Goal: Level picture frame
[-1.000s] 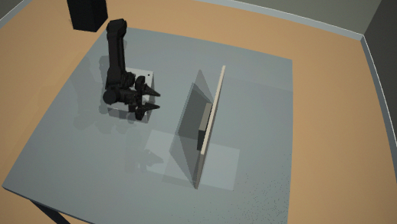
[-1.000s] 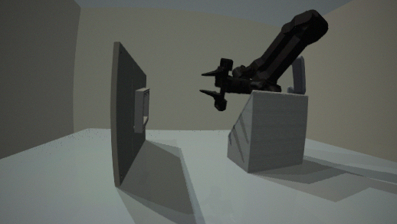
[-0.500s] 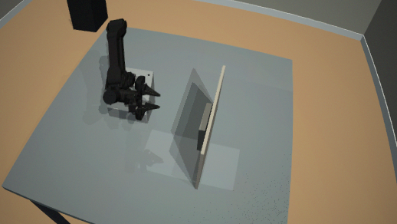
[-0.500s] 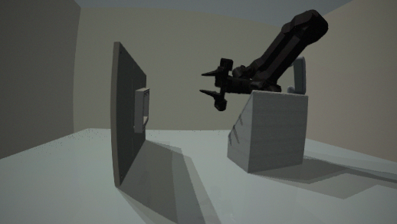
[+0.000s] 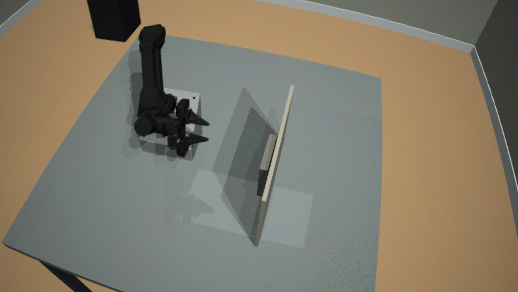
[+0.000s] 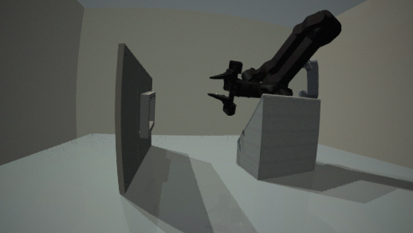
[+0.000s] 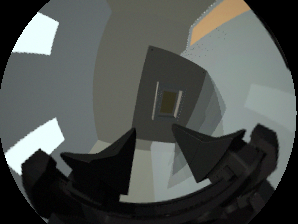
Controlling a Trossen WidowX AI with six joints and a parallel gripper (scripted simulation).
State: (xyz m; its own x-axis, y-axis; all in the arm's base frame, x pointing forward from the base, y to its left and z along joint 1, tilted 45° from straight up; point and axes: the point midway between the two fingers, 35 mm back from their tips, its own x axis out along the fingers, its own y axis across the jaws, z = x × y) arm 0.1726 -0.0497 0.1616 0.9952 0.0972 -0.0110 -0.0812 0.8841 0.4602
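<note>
The picture frame lies 20 cm ahead of my gripper tip, 1 cm to the right of it and 9 cm below it. The rest, counted from my gripper tip: wall panel: 21 cm ahead, 1 cm to the left, 10 cm below.
</note>
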